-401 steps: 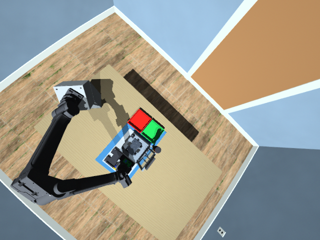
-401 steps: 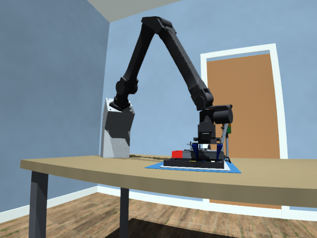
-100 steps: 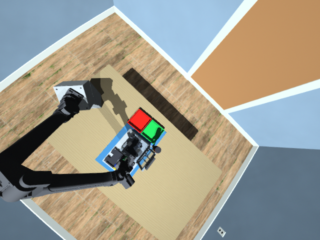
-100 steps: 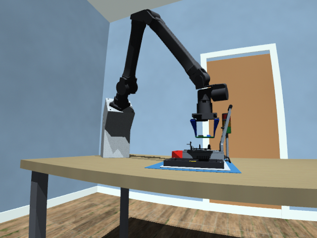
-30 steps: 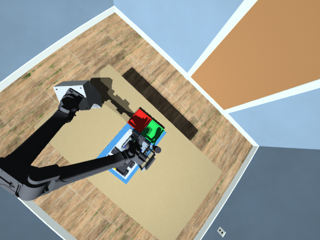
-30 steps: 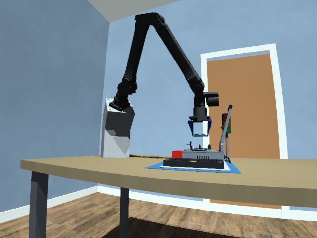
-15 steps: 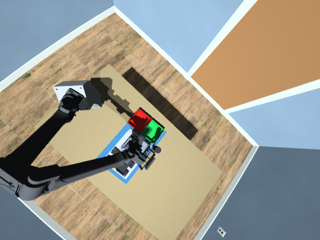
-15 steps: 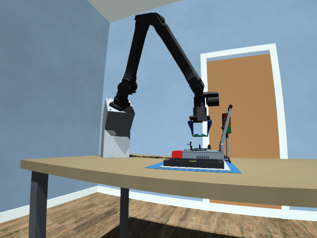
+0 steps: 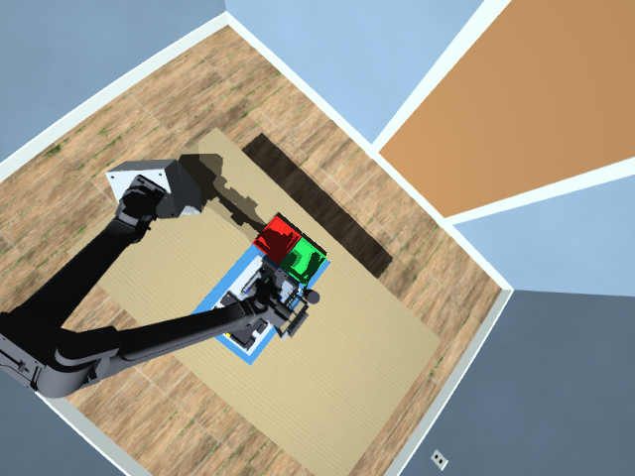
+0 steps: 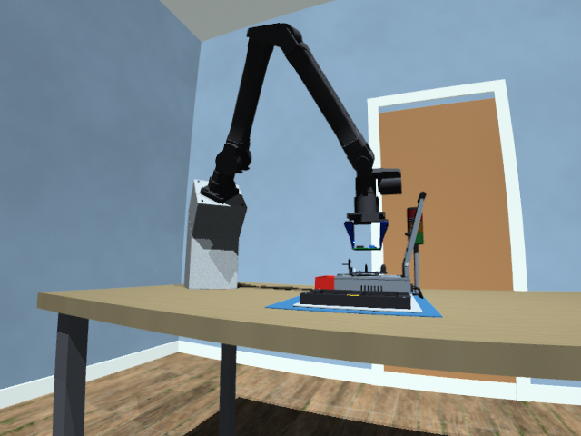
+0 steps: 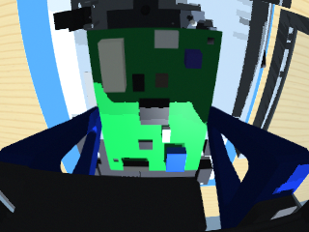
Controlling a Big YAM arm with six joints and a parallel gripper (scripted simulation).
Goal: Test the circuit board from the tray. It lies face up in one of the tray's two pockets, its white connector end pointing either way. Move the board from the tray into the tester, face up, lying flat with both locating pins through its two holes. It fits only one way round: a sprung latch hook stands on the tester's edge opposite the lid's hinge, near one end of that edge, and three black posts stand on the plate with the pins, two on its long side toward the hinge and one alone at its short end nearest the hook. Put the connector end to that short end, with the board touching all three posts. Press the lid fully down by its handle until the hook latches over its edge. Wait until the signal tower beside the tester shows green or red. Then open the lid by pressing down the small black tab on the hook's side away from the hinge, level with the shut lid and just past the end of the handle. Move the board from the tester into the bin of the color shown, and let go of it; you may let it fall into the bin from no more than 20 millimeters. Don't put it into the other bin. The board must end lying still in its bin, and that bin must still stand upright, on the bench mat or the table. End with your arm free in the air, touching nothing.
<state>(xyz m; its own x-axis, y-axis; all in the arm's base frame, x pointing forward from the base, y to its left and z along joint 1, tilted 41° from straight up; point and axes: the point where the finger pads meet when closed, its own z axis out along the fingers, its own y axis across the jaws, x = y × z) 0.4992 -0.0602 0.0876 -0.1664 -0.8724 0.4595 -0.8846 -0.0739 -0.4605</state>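
My hand is 1 cm short of the tester plate, 1 cm to the right of it and 7 cm above it. Round my hand: green circuit board: right at my hand; then black latch hook: 5 cm behind, 7 cm to the left, 5 cm below; then tester lid: 12 cm ahead, 2 cm to the right, 5 cm above.
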